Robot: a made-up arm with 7 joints.
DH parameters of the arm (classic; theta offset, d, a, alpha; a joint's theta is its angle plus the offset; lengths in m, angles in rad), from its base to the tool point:
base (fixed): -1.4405 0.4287 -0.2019 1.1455
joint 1: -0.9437 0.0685 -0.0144 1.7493
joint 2: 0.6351 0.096 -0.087 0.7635
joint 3: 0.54 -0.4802 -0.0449 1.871
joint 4: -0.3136 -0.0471 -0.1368 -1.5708
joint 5: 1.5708 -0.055 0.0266 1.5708
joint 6: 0 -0.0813 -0.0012 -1.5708
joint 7: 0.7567 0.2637 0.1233 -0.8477
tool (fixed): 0.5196 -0.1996 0 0
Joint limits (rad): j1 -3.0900..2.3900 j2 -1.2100..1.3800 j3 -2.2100..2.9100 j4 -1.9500..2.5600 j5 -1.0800..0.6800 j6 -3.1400..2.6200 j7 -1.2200..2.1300
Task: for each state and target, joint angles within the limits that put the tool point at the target. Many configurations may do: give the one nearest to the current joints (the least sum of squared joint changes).
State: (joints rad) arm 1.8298 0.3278 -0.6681 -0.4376 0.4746 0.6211 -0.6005
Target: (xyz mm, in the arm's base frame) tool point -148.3 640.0 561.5
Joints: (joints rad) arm 1.3467 0.5357 -0.6884 -0.3915 0.2965 1.5711 -1.2200
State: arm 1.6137 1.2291 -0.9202 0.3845 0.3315 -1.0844 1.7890
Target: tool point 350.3 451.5 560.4
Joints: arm 1.7024 1.2574 -0.3166 0.0503 0.6800 -0.7991 2.1108
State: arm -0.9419 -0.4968 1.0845 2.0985 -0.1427 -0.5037 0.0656
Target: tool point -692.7 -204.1 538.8
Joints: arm -1.6164 -1.2100 1.2261 2.0084 0.1655 -0.3129 0.2012
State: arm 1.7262 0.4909 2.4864 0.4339 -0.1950 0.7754 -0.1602
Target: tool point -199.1 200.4 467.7
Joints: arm 1.9748 0.2111 2.6353 -0.4317 -0.0128 0.7404 0.4896
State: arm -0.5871 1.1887 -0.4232 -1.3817 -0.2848 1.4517 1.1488
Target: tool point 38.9 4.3 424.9
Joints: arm -0.3767 1.0524 -0.5236 -1.1264 0.1913 1.6890 1.1364
